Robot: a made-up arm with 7 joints.
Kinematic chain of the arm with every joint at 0, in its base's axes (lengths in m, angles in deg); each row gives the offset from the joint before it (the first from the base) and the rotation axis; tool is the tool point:
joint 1: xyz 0 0 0.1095 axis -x
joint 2: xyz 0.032 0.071 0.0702 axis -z
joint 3: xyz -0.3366 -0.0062 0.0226 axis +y
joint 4: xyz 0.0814 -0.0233 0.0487 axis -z
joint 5: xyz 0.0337 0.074 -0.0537 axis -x
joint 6: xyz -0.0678 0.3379 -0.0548 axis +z
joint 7: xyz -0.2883 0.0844 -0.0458 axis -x
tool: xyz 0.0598 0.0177 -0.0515
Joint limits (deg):
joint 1: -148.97..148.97
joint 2: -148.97..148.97
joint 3: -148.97..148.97
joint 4: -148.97..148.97
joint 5: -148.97..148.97
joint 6: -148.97..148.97
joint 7: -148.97..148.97
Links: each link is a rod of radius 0.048 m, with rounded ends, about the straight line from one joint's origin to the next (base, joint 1, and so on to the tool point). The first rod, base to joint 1, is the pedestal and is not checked.
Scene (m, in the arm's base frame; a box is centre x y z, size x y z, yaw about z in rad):
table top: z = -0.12
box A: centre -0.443 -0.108 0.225 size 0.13 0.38 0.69 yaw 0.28
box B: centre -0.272 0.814 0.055 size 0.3 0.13 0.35 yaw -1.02
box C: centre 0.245 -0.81 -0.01 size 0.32 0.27 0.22 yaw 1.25
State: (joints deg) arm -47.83 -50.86 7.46 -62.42 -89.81 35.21 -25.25
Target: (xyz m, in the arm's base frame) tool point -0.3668 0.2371 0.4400
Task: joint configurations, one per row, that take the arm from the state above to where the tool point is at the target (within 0.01 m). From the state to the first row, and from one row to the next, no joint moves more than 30 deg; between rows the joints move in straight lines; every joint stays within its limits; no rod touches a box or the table.
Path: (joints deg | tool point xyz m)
1: -19.43 -63.29 22.73 -59.70 -80.06 40.44 -17.75 | -0.0708 -0.5653 0.3665
2: 8.96 -75.72 38.00 -56.99 -70.31 45.66 -10.25 | 0.0080 -0.3403 0.6006
3: 37.36 -88.15 53.27 -54.27 -60.56 50.89 -2.76 | 0.0728 -0.0344 0.6715
4: 65.75 -100.58 68.55 -51.56 -50.81 56.12 4.74 | 0.1256 0.2434 0.5713
5: 94.15 -113.01 83.82 -48.84 -41.06 61.35 12.24 | 0.1702 0.4101 0.3546
6: 75.58 -84.08 81.03 -30.77 -48.31 61.29 20.02 | -0.1278 0.2781 0.4574
7: 57.01 -55.15 78.25 -12.69 -55.56 61.23 27.80 | -0.3316 0.2035 0.3273
8: 38.44 -26.21 75.47 5.38 -62.81 61.17 35.58 | -0.3465 0.2781 0.1498
9: 19.87 2.72 72.69 23.46 -70.06 61.11 43.36 | -0.1910 0.3981 0.0887
10: 13.06 1.74 60.27 12.76 -74.55 62.51 23.42 | -0.2241 0.3963 0.2314
11: 6.26 0.76 47.84 2.06 -79.03 63.92 3.48 | -0.2875 0.3406 0.3581
12: -0.55 -0.21 35.42 -8.64 -83.51 65.32 -16.46 | -0.3668 0.2371 0.4400

